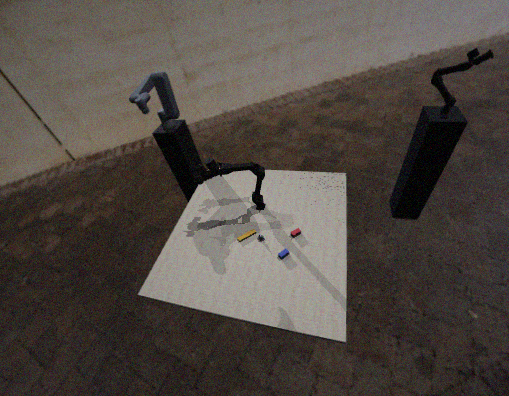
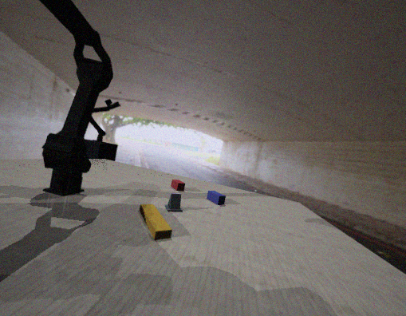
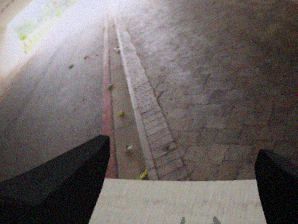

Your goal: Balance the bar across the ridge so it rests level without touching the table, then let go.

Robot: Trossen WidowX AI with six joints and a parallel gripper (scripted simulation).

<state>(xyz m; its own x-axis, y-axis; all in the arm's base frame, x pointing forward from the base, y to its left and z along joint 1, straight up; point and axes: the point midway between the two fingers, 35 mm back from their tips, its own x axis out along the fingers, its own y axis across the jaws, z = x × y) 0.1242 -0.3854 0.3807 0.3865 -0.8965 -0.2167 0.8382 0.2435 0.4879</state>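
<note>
Right now my gripper tip is 15 cm short of the yellow bar, 38 cm to the right of it and 37 cm above it. The rest, counted from my gripper tip: red block: 9 cm ahead, 73 cm to the left, 36 cm below; then blue block: 26 cm ahead, 67 cm to the left, 36 cm below.
</note>
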